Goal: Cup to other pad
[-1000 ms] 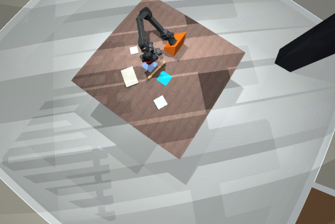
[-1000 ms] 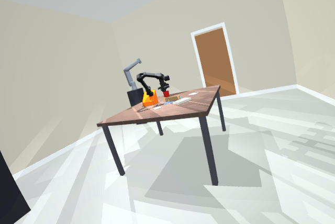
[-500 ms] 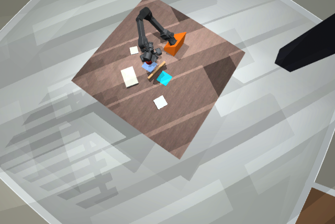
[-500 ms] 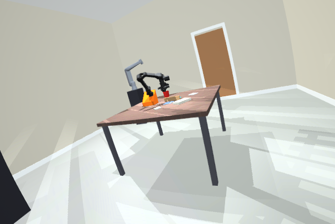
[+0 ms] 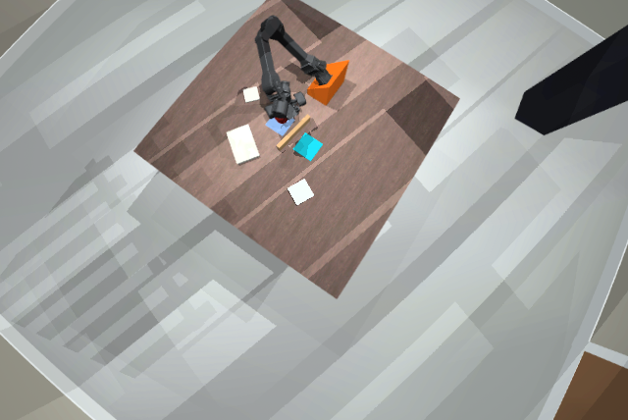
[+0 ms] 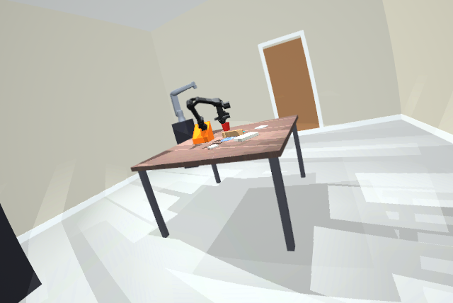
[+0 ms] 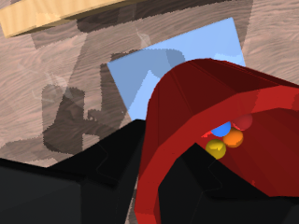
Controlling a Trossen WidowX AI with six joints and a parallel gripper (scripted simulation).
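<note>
The cyan pad is 160 mm to the left of my gripper tip, 120 mm below it and 60 mm ahead of it. Also, from my gripper tip: red cup (20 mm to the right, 20 mm ahead); wooden bar (100 mm below, 60 mm to the left, 40 mm ahead).
</note>
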